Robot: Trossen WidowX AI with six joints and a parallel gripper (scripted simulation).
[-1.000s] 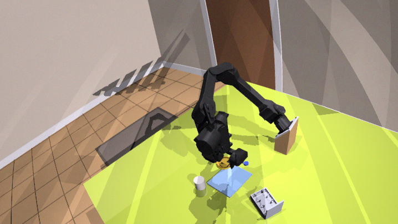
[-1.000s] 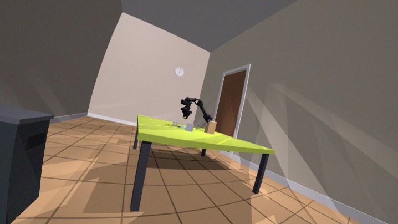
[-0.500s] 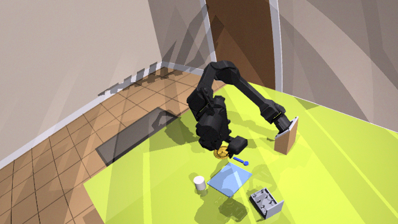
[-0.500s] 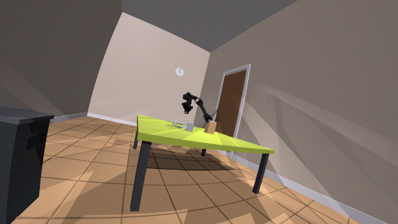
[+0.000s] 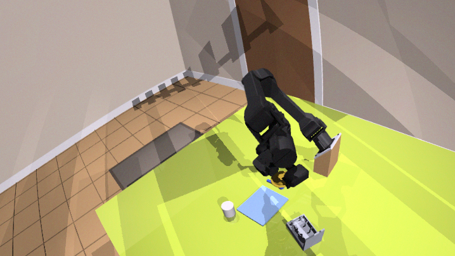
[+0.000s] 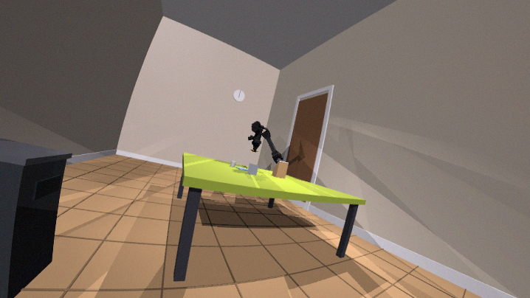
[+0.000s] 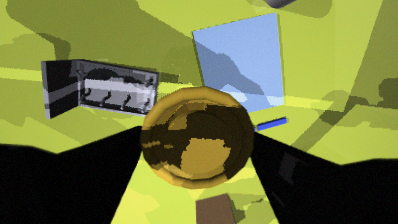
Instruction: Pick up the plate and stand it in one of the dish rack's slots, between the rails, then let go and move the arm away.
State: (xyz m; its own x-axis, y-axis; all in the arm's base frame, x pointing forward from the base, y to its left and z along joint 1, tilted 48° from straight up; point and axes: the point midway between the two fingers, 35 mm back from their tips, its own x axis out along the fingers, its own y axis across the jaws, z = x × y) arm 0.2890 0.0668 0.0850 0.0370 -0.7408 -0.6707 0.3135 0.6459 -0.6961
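Right now my gripper tip is 160 mm above the grey dish rack, 120 mm to the right of it and 30 mm short of it. The rest, counted from my gripper tip: yellow plate 10 mm above; light blue mat 180 mm below, 90 mm to the right, 10 mm ahead; white cup 160 mm to the right, 160 mm below, 110 mm ahead.
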